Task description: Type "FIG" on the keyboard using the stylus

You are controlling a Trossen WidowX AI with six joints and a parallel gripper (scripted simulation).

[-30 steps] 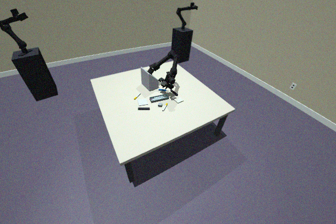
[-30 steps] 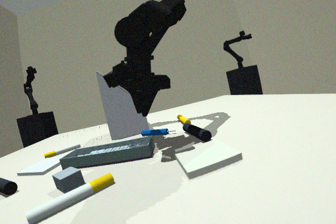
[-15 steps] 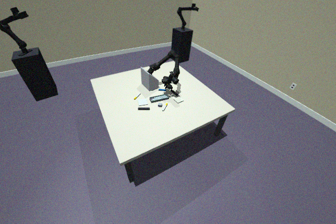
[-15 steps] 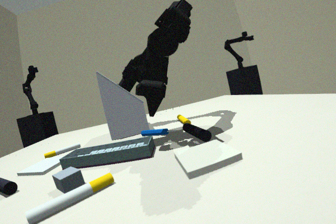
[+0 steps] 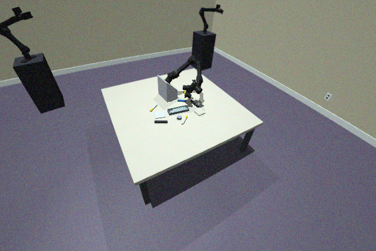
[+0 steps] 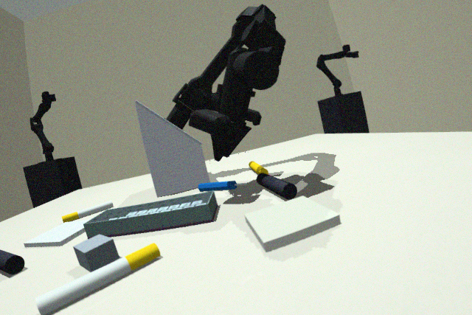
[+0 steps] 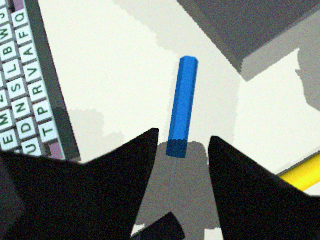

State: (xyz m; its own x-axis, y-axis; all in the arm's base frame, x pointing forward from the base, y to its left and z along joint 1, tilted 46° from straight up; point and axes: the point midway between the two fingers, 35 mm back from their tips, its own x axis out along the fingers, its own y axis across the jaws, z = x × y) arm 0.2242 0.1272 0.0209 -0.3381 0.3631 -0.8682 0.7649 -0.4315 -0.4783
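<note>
Now: the blue stylus 60 mm below my gripper tip. The rest, counted from my gripper tip: F key 160 mm to the right, 70 mm ahead, 50 mm below; grey cube 200 mm to the right, 200 mm ahead, 50 mm below.
</note>
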